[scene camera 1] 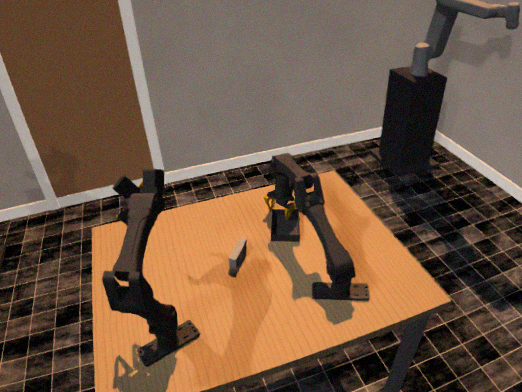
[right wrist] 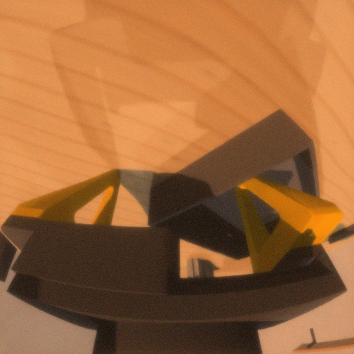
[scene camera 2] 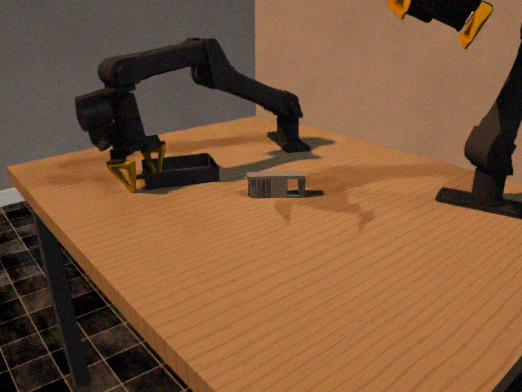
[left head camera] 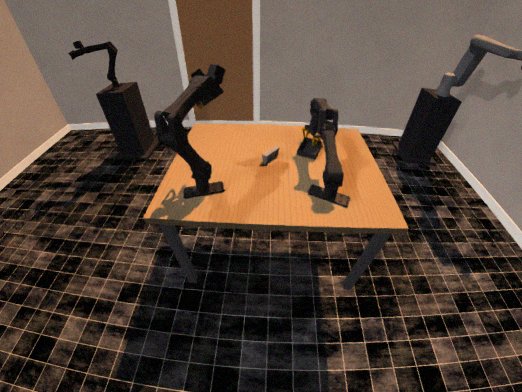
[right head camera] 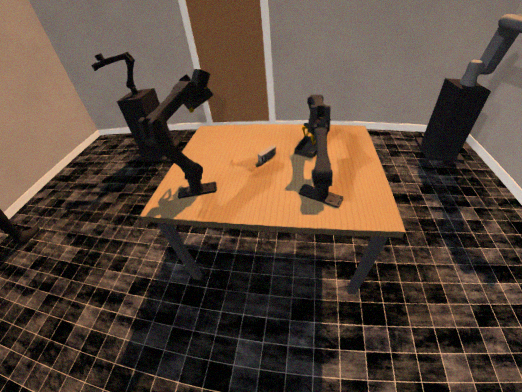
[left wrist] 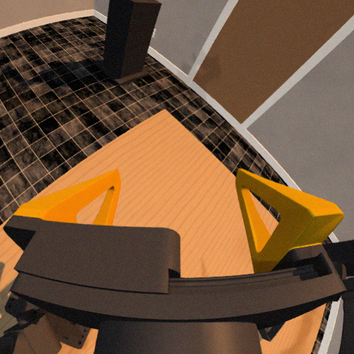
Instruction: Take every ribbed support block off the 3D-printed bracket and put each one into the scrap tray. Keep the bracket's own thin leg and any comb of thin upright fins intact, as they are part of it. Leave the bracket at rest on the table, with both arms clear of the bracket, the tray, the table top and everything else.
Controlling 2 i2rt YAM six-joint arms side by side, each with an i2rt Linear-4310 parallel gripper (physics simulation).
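Frame: origin at the left arm's base, x back, y right, z up, level; millimetres.
Seen in the pictures: left gripper, fingertip midpoint: [scene camera 2: 436, 30]; right gripper, fingertip midpoint: [scene camera 1: 278, 215] [scene camera 2: 146, 184] [left head camera: 308, 142] [right head camera: 309, 141]; left arm's base at its link origin: [scene camera 1: 168, 343] [scene camera 2: 484, 205] [left head camera: 203, 190] [right head camera: 197, 190]; right arm's base at its link origin: [scene camera 1: 340, 292] [scene camera 2: 287, 142] [left head camera: 328, 196] [right head camera: 320, 196].
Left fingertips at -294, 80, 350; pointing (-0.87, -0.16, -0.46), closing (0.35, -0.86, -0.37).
Pixels of each thing's top centre, then the offset from my left fingertips to it, as dx, dy, dz. Level surfaces: height alone.
- grey bracket at its top centre: [scene camera 2: 275, 173] [scene camera 1: 237, 248] [right head camera: 267, 150] [left head camera: 271, 150] +115, +320, -301
- black scrap tray at its top centre: [scene camera 2: 178, 163] [scene camera 1: 285, 221] [right head camera: 309, 144] [left head camera: 310, 145] +97, +572, -315
- wooden table at its surface level: dz -350
The grey bracket [left head camera: 270, 156] [right head camera: 266, 156] [scene camera 1: 238, 257] [scene camera 2: 276, 174] [right wrist: 202, 267] stands on the table. In scene camera 2, thin vertical ribs or fins fill its left part, a plainer grey section is beside them, then an opening and a thin leg at the right end. Which part is support is unclear. My right gripper [left head camera: 312, 137] [right head camera: 307, 135] [scene camera 1: 279, 210] [scene camera 2: 144, 182] [right wrist: 176, 175] is open and low at the end of the black scrap tray [left head camera: 310, 149] [scene camera 1: 286, 240] [scene camera 2: 195, 176] [right wrist: 245, 160]. Its contents are unclear. My left gripper [scene camera 2: 433, 33] [left wrist: 177, 175] is open, high above the table.
The wooden table [left head camera: 250, 205] [scene camera 2: 350, 300] carries both arm bases. My right arm reaches over the tray's far side in the head views, and the bracket lies left of the tray there. Two dark pedestals [left head camera: 125, 120] [left head camera: 429, 125] with other arms stand beyond the table.
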